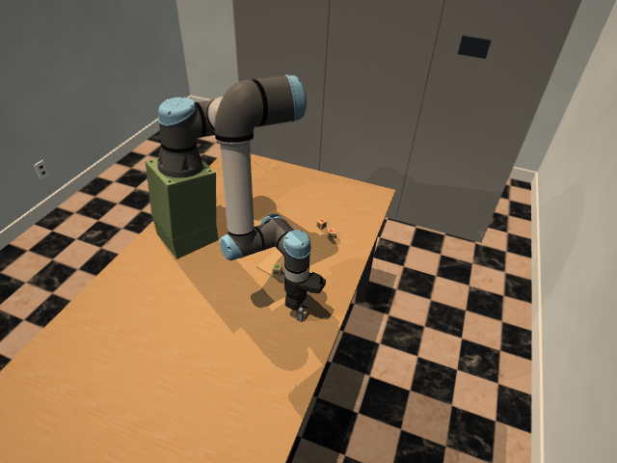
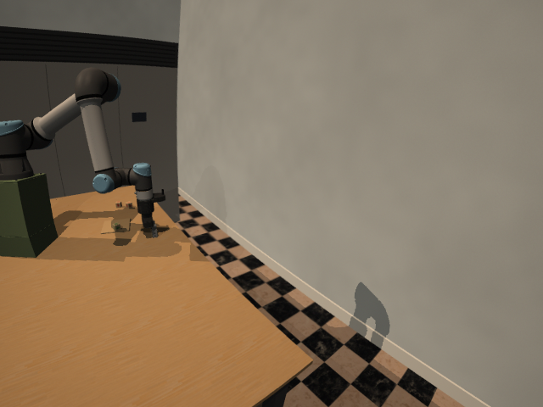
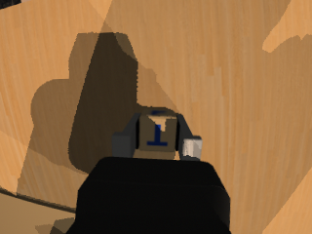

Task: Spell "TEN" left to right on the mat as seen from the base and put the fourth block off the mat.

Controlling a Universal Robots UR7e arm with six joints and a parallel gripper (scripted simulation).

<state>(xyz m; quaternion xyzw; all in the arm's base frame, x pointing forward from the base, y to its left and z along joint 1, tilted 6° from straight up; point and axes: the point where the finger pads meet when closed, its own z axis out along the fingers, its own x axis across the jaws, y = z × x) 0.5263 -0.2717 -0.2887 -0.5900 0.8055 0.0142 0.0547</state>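
My hand is 220 mm to the right of the mat, 120 mm past it and 20 mm above it.
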